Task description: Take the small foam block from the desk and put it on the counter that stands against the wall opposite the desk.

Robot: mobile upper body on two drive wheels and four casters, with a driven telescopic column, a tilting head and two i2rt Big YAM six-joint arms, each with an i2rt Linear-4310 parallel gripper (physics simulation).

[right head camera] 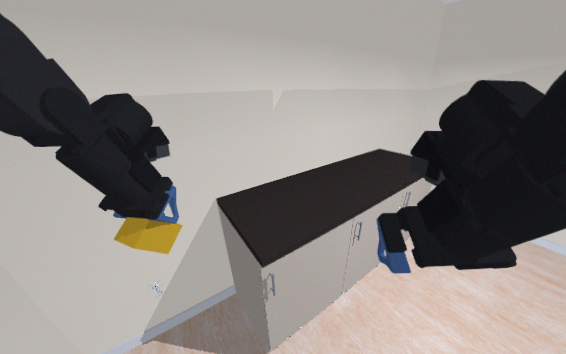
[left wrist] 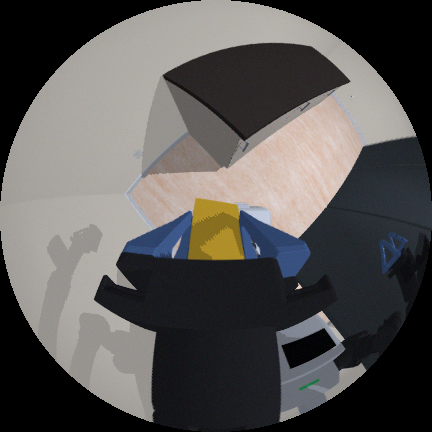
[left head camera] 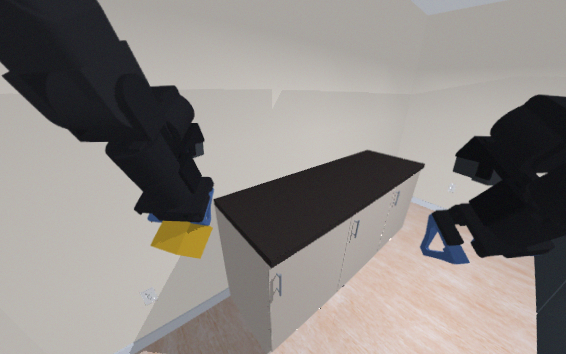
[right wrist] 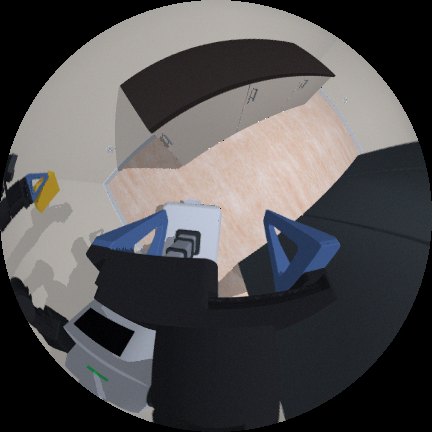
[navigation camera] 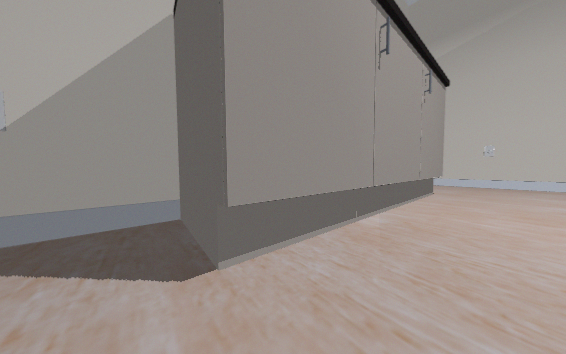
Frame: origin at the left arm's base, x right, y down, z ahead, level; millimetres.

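Where they show: left gripper, fingertip midpoint: (right head camera: 167, 219) (left wrist: 215, 215) (left head camera: 197, 222) (right wrist: 45, 175); right gripper, fingertip midpoint: (right head camera: 410, 255) (left wrist: 384, 236) (left head camera: 448, 248) (right wrist: 215, 214).
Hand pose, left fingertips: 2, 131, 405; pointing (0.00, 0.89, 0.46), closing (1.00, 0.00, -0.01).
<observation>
After its pixels a point has its place, as x, y, z.
The small yellow foam block (left head camera: 182, 241) @(17, 108, 328) (right head camera: 150, 236) @(17, 121, 343) (left wrist: 216, 235) @(3, 115, 391) (right wrist: 48, 192) @(17, 144, 362) is held between the blue fingers of my left gripper (left head camera: 184, 223) @(2, 131, 405) (right head camera: 146, 219) (left wrist: 215, 215) @(2, 131, 405) (right wrist: 45, 175) @(2, 131, 405). It is in the air, left of the counter's near end in both head views. The counter (left head camera: 320, 195) @(385, 496, 1173) (right head camera: 320, 192) @(378, 497, 1217) (left wrist: 255, 85) @(194, 497, 962) (right wrist: 215, 65) @(361, 497, 1128) (navigation camera: 300, 100) @(253, 1006, 792) has a dark top and pale cabinet doors and stands along the wall. My right gripper (left head camera: 445, 245) @(439, 132, 346) (right head camera: 393, 250) (left wrist: 384, 236) @(439, 132, 346) (right wrist: 215, 214) @(439, 132, 346) is open and empty, right of the counter's near end. I cannot make out the desk for certain.
A large dark surface (left head camera: 552, 295) @(2160, 1199, 947) (left wrist: 400, 190) (right wrist: 370, 215) @(1527, 510, 413) lies at the right. My pale base (left wrist: 260, 216) @(383, 1147, 249) (right wrist: 202, 215) @(334, 1147, 234) shows beyond the fingers in the wrist views. Bar handles (left head camera: 279, 284) (right head camera: 272, 284) (navigation camera: 387, 36) @(605, 671, 1058) stick out from the cabinet doors. The wall (left head camera: 60, 200) @(-751, 292, 715) stands left of the counter.
</observation>
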